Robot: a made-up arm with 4 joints.
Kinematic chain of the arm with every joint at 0, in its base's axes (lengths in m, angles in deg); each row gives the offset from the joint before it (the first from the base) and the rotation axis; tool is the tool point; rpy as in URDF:
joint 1: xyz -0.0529 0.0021 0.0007 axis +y
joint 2: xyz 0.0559 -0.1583 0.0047 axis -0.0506 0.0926 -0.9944
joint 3: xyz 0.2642 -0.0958 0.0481 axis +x
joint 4: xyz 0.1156 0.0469 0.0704 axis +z
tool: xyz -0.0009 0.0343 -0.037 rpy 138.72 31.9 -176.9
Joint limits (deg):
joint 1: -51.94..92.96
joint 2: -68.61..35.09
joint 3: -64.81..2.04
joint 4: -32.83..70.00
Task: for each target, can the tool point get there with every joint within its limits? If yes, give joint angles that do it. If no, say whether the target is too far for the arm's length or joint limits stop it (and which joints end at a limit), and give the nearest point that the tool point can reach.
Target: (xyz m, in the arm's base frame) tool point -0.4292 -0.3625 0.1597
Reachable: no: joint limits stop it (at a limit: joint 1, joint 2, joint 3, joint 4) | nearest point 0.0875 -0.3861 0.3010 | short by 0.536 m
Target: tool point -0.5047 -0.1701 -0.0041
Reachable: no: joint limits stop it (at a limit: joint 1, joint 2, joint 3) | nearest point -0.0833 -0.3893 -0.3271 | short by 0.574 m
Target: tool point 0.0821 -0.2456 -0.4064
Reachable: yes | joints 75.95 12.28 -31.33 -4.64
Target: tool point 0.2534 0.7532 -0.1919
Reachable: no: too far | nearest point 0.1410 0.2021 -0.1212 | short by 0.567 m
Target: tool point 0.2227 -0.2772 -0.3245
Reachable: yes | joints 49.74 15.03 -53.43 -17.16
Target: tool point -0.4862 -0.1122 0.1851
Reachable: no: joint limits stop it (at a limit: joint 1, joint 2, joint 3) | nearest point -0.0265 0.1479 0.2451 | short by 0.532 m
